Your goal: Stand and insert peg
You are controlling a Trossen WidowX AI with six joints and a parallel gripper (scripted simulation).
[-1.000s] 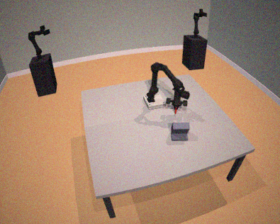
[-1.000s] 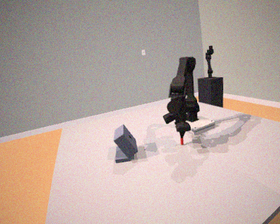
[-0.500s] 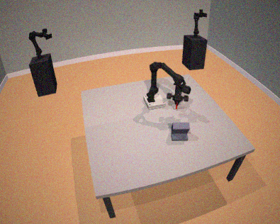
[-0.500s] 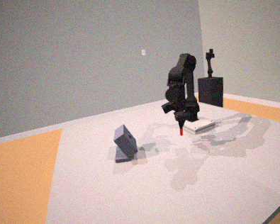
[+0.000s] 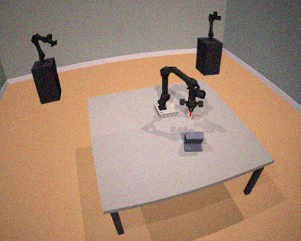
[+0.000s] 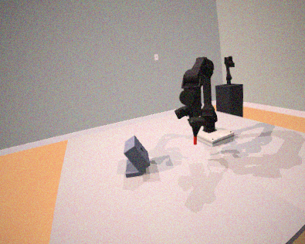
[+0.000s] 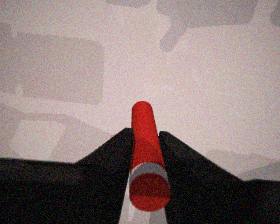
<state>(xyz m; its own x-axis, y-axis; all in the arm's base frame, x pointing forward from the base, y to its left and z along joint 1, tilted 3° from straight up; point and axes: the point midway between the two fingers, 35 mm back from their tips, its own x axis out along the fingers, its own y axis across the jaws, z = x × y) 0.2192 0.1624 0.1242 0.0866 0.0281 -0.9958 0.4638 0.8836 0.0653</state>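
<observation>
Right now the grey sloped panel is 25 cm ahead of my gripper tip, 8 cm to the right of it and 4 cm below it. From my gripper tip the other things lie so: red peg (2 cm above).
</observation>
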